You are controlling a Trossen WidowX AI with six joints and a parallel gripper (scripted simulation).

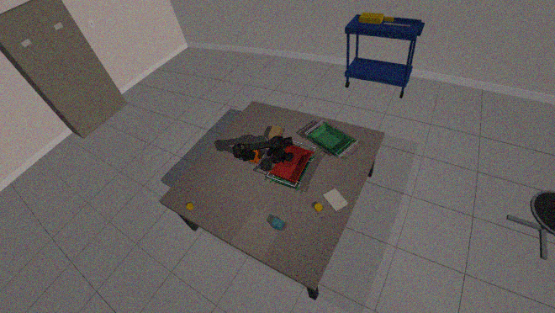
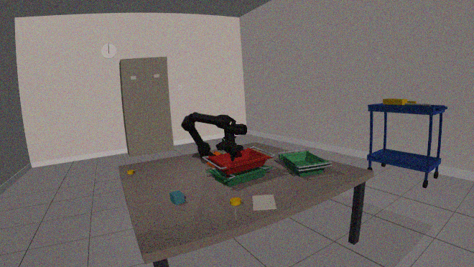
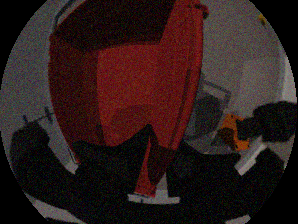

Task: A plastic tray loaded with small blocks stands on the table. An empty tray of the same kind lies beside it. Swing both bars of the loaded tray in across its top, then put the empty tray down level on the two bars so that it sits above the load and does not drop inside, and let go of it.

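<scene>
The red tray is 80 mm ahead of my gripper tip, 30 mm above it and 10 mm to the left of it. Round my gripper tip: white card (440 mm ahead, 90 mm below, 60 mm to the right); then teal block (390 mm to the right, 210 mm ahead, 70 mm below); then tan box (280 mm to the left, 260 mm behind, 60 mm below).
</scene>
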